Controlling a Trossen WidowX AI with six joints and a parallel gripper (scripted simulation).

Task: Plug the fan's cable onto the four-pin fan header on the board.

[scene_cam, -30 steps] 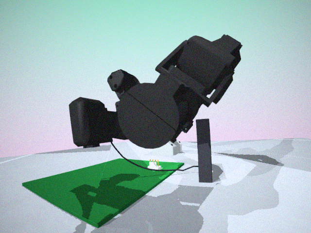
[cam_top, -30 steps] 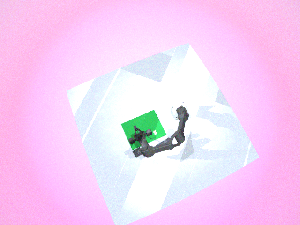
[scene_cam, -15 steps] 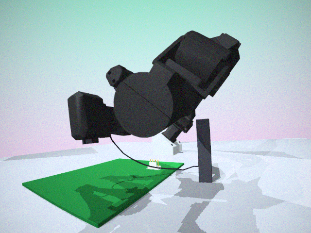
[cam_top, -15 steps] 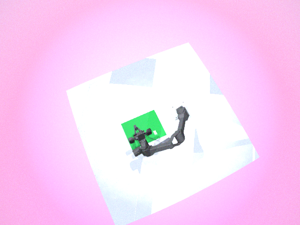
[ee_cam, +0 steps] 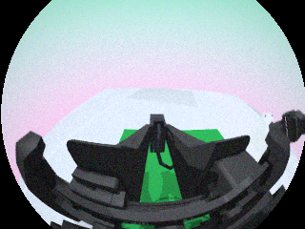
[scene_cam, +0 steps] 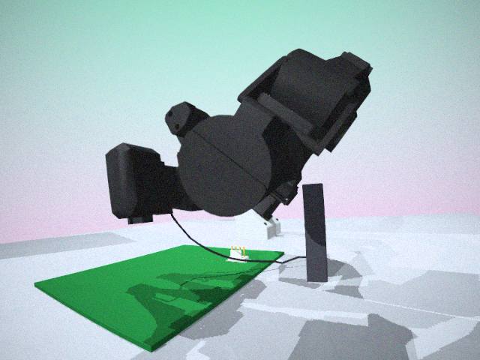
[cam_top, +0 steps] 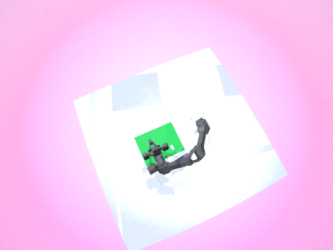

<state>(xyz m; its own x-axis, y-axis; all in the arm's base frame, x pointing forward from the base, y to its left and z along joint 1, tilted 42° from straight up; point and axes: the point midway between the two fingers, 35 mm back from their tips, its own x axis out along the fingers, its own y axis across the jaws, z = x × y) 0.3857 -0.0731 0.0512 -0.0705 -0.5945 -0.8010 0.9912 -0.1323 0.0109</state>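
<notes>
My gripper tip is 6 cm past the green board, 1 cm to the right of it and 12 cm above it. Round my gripper tip: black fan plug: 1 cm below; fan: 12 cm behind, 20 cm to the left, 5 cm below.
</notes>
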